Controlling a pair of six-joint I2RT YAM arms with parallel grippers.
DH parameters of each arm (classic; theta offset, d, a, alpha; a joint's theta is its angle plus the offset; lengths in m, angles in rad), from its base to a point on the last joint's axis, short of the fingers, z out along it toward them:
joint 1: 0 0.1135 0.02 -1.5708
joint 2: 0 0 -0.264 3.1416
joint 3: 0.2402 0 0.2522 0
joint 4: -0.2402 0 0.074 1.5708
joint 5: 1.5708 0 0 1.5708
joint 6: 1.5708 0.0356 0 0
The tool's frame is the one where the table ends.
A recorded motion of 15 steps. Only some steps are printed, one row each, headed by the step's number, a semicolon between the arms.
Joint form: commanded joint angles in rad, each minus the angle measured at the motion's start. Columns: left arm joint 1, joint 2, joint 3, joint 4, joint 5, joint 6; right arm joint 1, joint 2, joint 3, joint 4, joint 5, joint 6.
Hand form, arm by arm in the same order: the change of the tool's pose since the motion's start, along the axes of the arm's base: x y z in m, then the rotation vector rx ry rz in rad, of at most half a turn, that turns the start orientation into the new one. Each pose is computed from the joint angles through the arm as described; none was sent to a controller.
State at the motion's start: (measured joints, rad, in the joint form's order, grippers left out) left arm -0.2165 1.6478 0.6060 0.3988 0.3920 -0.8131; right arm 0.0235 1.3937 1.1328 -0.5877 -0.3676 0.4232
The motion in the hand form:
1: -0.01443 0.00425 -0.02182 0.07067 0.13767 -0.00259; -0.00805 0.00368 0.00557 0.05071 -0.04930 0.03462
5: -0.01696 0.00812 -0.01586 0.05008 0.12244 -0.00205; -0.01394 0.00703 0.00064 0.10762 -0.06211 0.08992
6: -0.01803 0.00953 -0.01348 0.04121 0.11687 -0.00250; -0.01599 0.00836 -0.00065 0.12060 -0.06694 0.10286
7: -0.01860 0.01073 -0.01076 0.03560 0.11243 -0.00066; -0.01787 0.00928 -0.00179 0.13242 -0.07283 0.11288
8: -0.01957 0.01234 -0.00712 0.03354 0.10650 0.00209; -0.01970 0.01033 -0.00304 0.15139 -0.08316 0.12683
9: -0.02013 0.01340 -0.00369 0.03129 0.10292 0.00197; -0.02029 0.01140 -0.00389 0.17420 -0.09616 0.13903
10: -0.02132 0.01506 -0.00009 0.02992 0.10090 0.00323; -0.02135 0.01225 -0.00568 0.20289 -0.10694 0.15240
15: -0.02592 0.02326 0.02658 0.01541 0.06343 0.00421; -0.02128 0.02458 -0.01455 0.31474 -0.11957 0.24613
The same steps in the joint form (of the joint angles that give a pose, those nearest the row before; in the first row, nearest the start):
1: 0.0010 0.0194 -0.0283 -0.1147 -0.0235 0.0344; 0.0072 -0.0456 -0.0324 0.0432 -0.0548 0.0147
5: 0.0148 -0.0139 -0.0406 -0.1153 -0.0027 0.0312; 0.0110 -0.0688 -0.0778 0.0814 -0.1310 0.0170
6: 0.0201 -0.0273 -0.0453 -0.1161 0.0064 0.0293; 0.0143 -0.0773 -0.0919 0.0937 -0.1469 0.0195
7: 0.0244 -0.0403 -0.0464 -0.1218 0.0112 0.0276; 0.0163 -0.0858 -0.1057 0.1069 -0.1607 0.0227
8: 0.0297 -0.0587 -0.0475 -0.1334 0.0135 0.0289; 0.0179 -0.0951 -0.1227 0.1286 -0.1824 0.0286
9: 0.0335 -0.0741 -0.0457 -0.1475 0.0174 0.0306; 0.0194 -0.1008 -0.1372 0.1568 -0.2055 0.0398
10: 0.0391 -0.0929 -0.0452 -0.1655 0.0211 0.0331; 0.0195 -0.1075 -0.1566 0.1888 -0.2345 0.0545
15: 0.0691 -0.2058 -0.0249 -0.2655 0.0479 0.0480; 0.0520 -0.1011 -0.2106 0.3021 -0.3528 0.1069

